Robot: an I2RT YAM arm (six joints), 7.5 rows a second.
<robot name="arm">
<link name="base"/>
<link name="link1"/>
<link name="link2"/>
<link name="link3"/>
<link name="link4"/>
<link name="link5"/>
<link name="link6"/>
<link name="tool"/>
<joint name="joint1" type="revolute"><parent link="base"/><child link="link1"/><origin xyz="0 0 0.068" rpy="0 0 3.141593"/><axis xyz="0 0 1"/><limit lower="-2.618" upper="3.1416"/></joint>
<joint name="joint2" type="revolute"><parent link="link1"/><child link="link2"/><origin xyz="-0.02 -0.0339 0.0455" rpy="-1.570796 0 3.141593"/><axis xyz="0 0 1"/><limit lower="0" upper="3.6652"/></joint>
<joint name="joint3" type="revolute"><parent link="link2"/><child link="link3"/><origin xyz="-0.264 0 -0.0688" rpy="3.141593 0 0"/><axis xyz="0 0 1"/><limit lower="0" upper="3.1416"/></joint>
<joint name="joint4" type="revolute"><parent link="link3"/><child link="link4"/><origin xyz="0.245 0.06 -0.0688" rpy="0 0 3.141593"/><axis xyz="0 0 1"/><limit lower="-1.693" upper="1.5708"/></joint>
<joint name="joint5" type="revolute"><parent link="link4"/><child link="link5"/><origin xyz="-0.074 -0.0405 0.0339" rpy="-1.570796 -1.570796 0"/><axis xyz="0 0 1"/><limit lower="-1.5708" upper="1.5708"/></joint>
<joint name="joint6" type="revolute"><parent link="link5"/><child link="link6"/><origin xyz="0 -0.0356 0.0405" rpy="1.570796 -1.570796 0"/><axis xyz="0 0 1"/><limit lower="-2.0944" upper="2.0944"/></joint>
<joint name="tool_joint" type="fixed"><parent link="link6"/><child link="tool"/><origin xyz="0 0 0" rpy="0 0 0"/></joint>
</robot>
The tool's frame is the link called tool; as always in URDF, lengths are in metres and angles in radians.
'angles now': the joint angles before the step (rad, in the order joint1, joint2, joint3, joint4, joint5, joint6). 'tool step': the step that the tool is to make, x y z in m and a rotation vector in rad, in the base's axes. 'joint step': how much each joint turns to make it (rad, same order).
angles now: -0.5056 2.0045 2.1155 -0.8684 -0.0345 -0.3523
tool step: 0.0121 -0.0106 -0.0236 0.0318 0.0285 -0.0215
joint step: -0.0073 0.0606 0.0048 0.0161 0.0004 0.0198
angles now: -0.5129 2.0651 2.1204 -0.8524 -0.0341 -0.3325
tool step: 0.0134 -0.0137 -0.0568 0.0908 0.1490 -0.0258
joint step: -0.0107 0.1168 0.0003 -0.0575 0.0057 0.0149
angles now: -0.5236 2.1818 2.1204 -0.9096 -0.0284 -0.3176
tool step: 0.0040 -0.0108 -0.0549 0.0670 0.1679 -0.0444
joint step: -0.0121 0.1085 -0.0021 -0.0681 0.0393 0.0150
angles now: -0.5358 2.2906 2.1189 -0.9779 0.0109 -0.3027
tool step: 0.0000 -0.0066 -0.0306 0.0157 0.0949 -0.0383
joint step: -0.0083 0.0622 -0.0006 -0.0272 0.0439 0.0149
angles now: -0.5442 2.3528 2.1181 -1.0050 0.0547 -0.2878
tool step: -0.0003 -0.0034 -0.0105 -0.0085 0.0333 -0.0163
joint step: -0.0042 0.0221 0.0001 -0.0022 0.0271 0.0038
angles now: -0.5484 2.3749 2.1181 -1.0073 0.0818 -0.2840
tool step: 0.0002 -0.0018 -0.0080 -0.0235 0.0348 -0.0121
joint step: 0.0000 0.0170 -0.0001 -0.0004 0.0401 0.0003
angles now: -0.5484 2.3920 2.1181 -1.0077 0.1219 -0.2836
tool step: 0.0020 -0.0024 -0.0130 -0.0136 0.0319 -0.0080
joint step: 0.0001 0.0306 0.0047 0.0058 0.0294 0.0000
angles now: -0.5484 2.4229 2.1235 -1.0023 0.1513 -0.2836
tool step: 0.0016 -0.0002 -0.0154 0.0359 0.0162 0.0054
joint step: -0.0003 0.0321 0.0006 -0.0010 -0.0229 0.0000
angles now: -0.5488 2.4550 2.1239 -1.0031 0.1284 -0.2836
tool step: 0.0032 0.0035 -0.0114 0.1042 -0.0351 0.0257
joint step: 0.0015 0.0243 0.0023 -0.0024 -0.1099 0.0003
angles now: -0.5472 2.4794 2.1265 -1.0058 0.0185 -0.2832
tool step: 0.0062 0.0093 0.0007 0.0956 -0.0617 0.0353
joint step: 0.0140 0.0007 0.0030 0.0015 -0.1156 0.0034
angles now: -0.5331 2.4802 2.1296 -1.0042 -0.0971 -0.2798
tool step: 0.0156 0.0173 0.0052 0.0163 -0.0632 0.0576
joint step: 0.0417 0.0001 0.0153 0.0313 -0.0477 -0.0048
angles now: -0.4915 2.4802 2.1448 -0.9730 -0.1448 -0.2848
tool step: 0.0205 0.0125 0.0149 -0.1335 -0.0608 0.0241
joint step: 0.0462 0.0004 0.0457 0.0686 0.0939 -0.0079
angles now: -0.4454 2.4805 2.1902 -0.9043 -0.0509 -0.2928
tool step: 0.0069 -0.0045 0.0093 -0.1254 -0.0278 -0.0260
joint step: 0.0050 0.0002 0.0233 0.0558 0.1053 -0.0126
